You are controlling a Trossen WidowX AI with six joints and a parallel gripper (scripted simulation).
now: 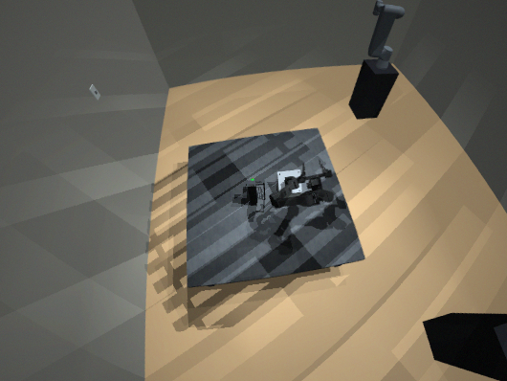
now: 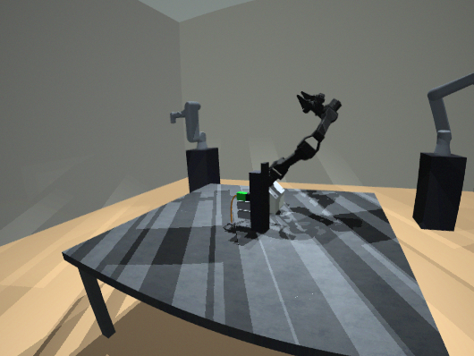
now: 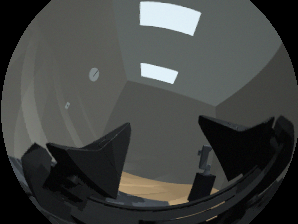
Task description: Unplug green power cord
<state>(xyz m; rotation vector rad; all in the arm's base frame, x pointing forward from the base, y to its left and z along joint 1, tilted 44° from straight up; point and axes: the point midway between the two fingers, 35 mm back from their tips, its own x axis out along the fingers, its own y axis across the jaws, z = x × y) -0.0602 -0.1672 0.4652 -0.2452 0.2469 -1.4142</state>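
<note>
Now: the green plug 47 cm below my gripper tip, 32 cm ahead of it and 19 cm to the right of it.
</note>
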